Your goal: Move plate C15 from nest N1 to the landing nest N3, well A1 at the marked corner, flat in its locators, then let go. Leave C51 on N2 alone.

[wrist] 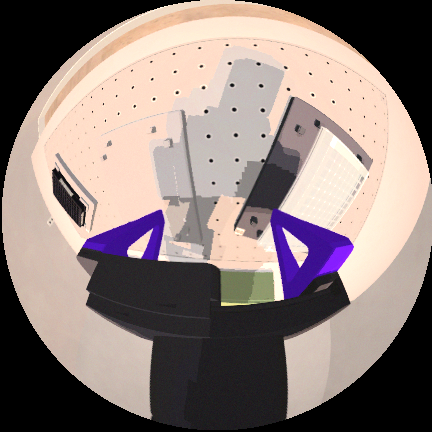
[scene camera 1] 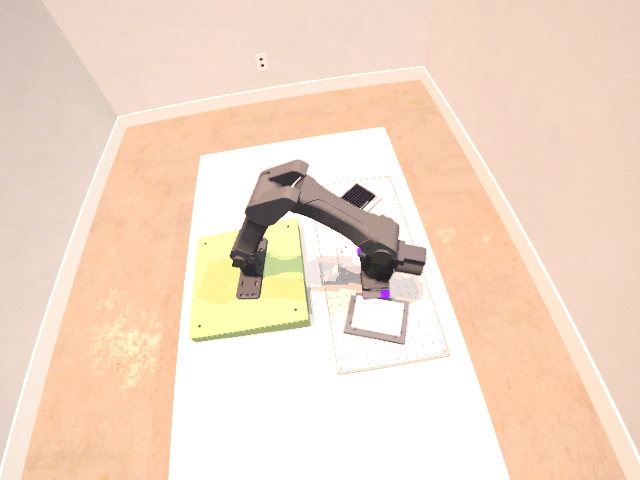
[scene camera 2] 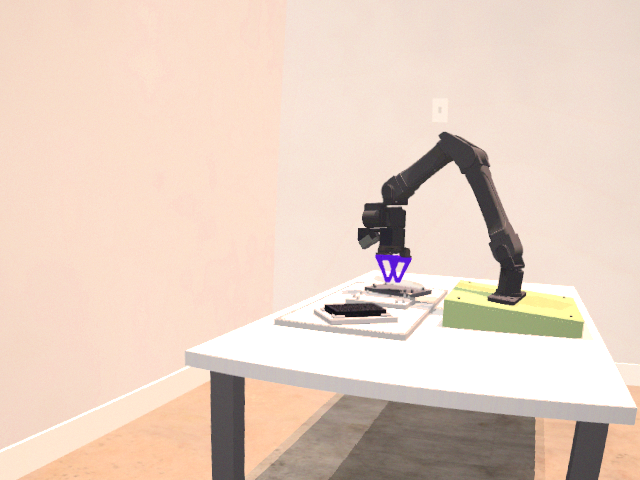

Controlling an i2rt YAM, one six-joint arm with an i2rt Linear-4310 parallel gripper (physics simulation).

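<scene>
My gripper point(scene camera 1: 372, 272) point(scene camera 2: 392, 280) point(wrist: 217, 214) is open and empty, its purple fingers pointing down above the pegboard, between the middle nest and the dark grey nest. A white well plate point(scene camera 1: 378, 316) point(wrist: 325, 185) lies in the dark grey nest point(scene camera 1: 374, 337) point(wrist: 311, 111), beside the right finger in the wrist view. A black well plate point(scene camera 1: 358, 196) point(scene camera 2: 355, 309) point(wrist: 68, 197) lies on a white nest point(scene camera 2: 382, 319) at the board's other end. A pale nest point(scene camera 2: 379, 300) point(wrist: 130, 150) with small locators and no plate stands between them. Plate labels and the marked corner cannot be read.
The perforated white board point(scene camera 1: 387, 356) point(wrist: 235, 120) carries the three nests on the white table point(scene camera 1: 258, 413) point(scene camera 2: 413, 372). The arm's yellow-green base block point(scene camera 1: 248, 320) point(scene camera 2: 511, 322) point(wrist: 247, 285) stands beside the board. The arm hides part of the middle nest in the first scene view.
</scene>
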